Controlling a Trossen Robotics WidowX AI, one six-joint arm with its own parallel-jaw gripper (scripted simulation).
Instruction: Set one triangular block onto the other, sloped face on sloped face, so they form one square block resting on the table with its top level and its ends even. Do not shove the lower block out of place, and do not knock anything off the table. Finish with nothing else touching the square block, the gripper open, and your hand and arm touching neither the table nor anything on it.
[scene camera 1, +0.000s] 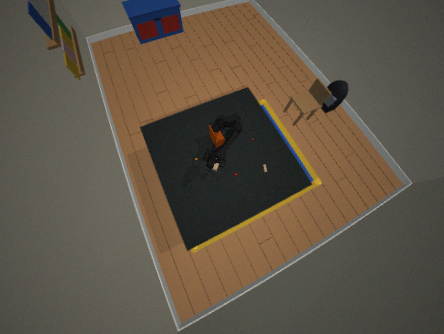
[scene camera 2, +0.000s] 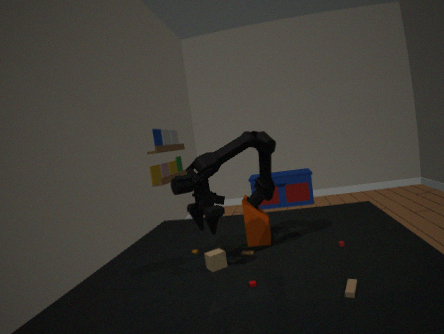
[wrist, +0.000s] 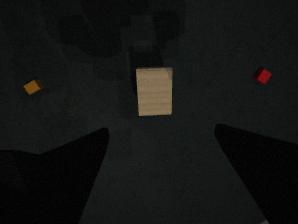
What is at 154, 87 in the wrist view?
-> A tan square block.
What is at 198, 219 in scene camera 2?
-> My gripper.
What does my gripper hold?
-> Nothing.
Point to my gripper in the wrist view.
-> At 162, 131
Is my gripper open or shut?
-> Open.
